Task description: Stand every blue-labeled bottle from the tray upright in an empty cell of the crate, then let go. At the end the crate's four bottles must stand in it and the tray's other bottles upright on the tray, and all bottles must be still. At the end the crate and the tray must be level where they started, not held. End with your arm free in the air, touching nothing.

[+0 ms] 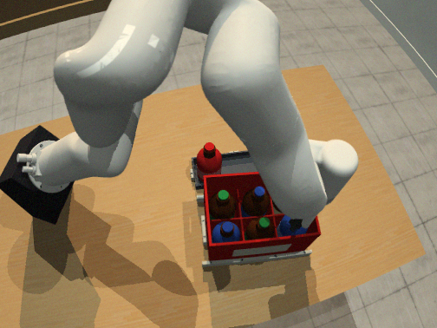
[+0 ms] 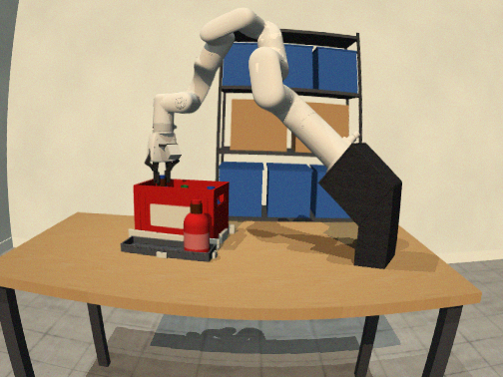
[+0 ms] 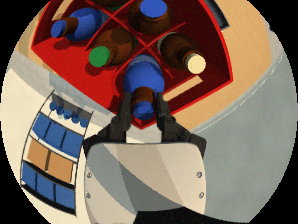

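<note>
Right now my hand is 100 mm above the red crate, 70 mm to the right of it and 70 mm past it. The rest, counted from my hand: red-labeled bottle (290 mm to the left, 100 mm below, 100 mm behind); then dark tray (260 mm to the left, 170 mm below, 10 mm behind).
</note>
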